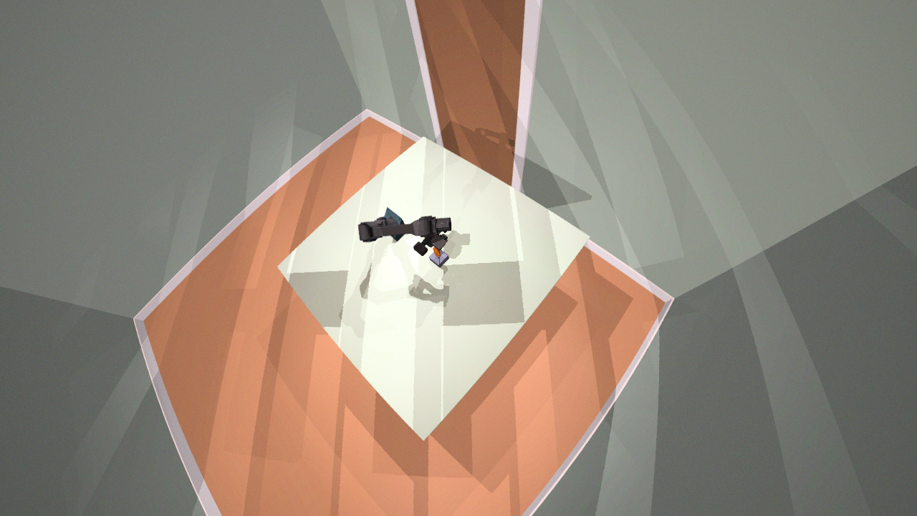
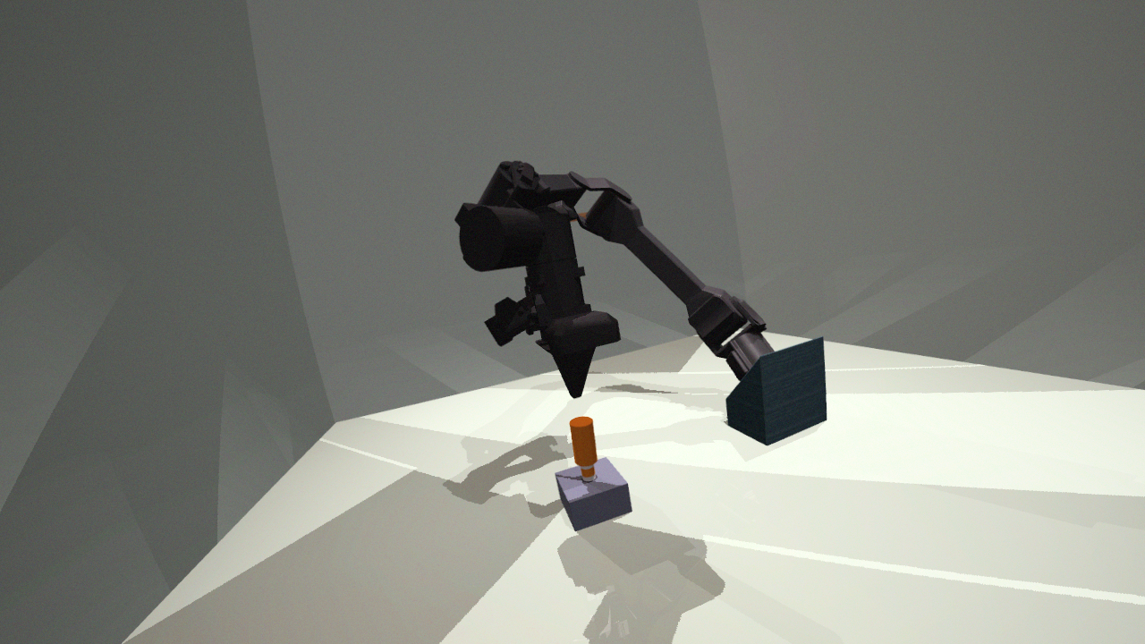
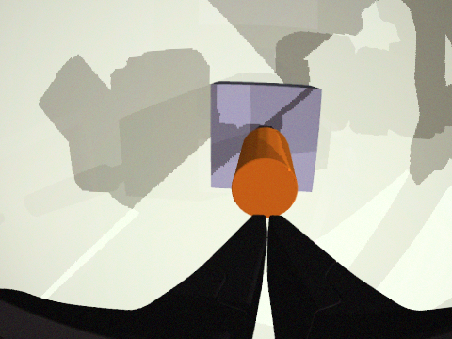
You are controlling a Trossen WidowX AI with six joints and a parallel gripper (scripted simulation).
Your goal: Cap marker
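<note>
My gripper tip is now 60 mm above the orange cap. The rest, counted from my gripper tip: holder block 130 mm below.
</note>
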